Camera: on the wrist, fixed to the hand. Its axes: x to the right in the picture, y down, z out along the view.
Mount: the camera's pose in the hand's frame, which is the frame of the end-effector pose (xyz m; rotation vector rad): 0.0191 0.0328 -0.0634 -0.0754 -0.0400 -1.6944
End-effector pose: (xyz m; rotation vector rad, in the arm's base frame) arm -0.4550 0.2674 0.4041 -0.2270 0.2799 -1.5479
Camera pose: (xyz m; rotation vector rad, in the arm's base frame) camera -0.4440 0.2508 0.3329 0.5974 -0.0531 2.9642
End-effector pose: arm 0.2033 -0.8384 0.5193 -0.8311 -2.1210 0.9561
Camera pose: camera 0.2498 -0.7822 0.5315 0.9639 -1.9439 -0.0649
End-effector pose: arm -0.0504 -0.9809 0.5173 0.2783 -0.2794 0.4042
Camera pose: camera -0.0340 -0.9251 0.4717 0.3569 -0.0257 -1.2819
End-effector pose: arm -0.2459 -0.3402 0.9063 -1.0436 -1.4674 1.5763
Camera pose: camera -0.1951 -0.2999 0.8709 0.3547 -1.5920 0.2690
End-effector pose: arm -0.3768 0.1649 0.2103 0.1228 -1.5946 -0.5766
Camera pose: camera -0.3099 0.1671 0.2416 1.4745 -1.1759 -1.8863
